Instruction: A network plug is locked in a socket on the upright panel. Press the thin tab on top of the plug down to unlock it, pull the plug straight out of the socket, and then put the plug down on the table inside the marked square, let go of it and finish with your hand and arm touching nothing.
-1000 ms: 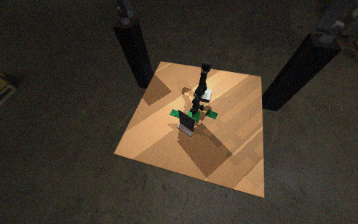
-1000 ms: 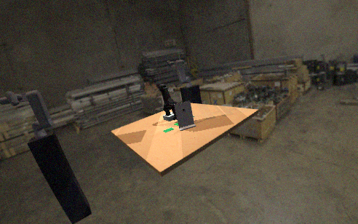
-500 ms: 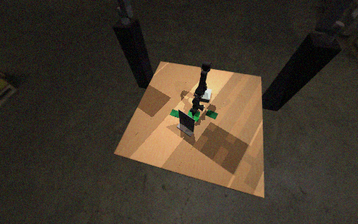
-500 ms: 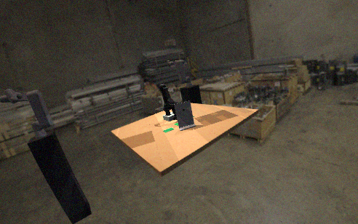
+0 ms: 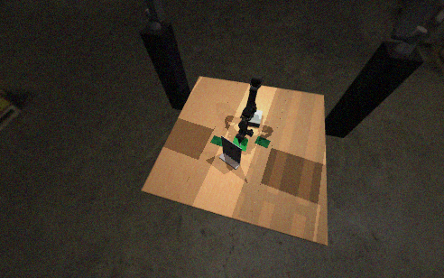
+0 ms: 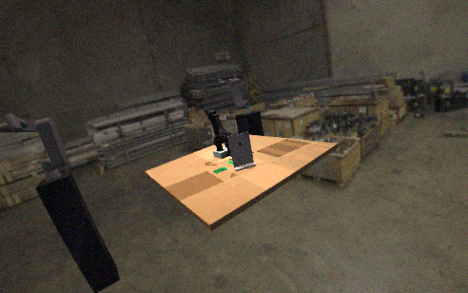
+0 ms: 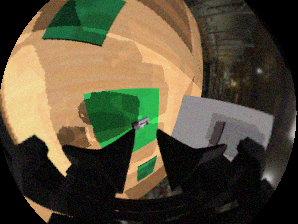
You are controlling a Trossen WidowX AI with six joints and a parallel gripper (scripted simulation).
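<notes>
My gripper tip is now 1 cm short of the network plug and 2 cm above it. The rest, counted from my gripper tip: grey upright panel: 15 cm ahead, 4 cm to the right, 10 cm above; green marked square: 1 cm behind, 2 cm below.
</notes>
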